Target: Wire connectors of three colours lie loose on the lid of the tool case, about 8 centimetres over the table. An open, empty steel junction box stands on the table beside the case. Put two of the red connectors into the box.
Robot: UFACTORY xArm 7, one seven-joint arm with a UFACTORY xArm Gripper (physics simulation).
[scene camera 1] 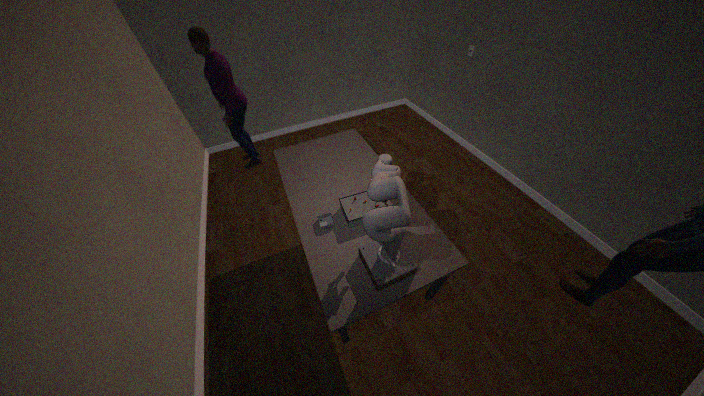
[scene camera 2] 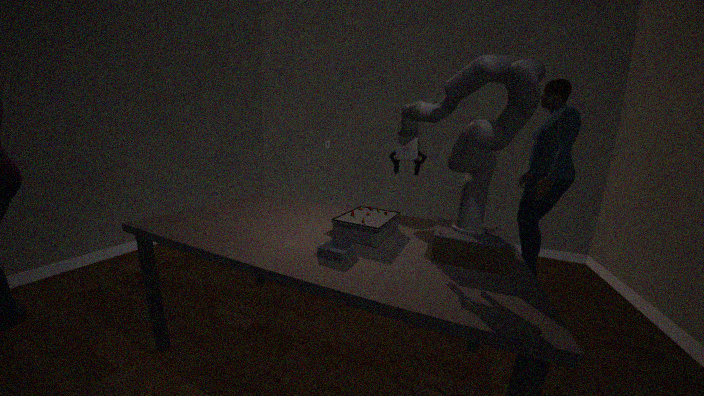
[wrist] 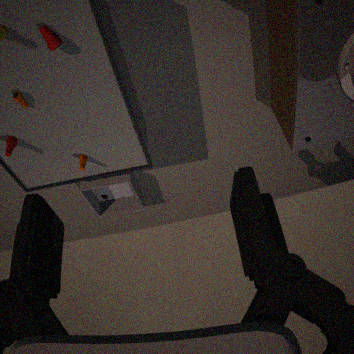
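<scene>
The tool case stands on the table with loose connectors on its lid. In the wrist view a red connector lies near the top, another red connector at the left, an orange connector between them, an orange connector near the lid's edge, and a yellowish connector at the border. The junction box stands beside the case; I see nothing in it. My gripper is open and empty, high above the case; the arm hides it in scene camera 1.
The arm's base plate stands on the table, and the arm reaches over the case. One person stands past the table's far end. Another person is on the base side. The views are dark and grainy.
</scene>
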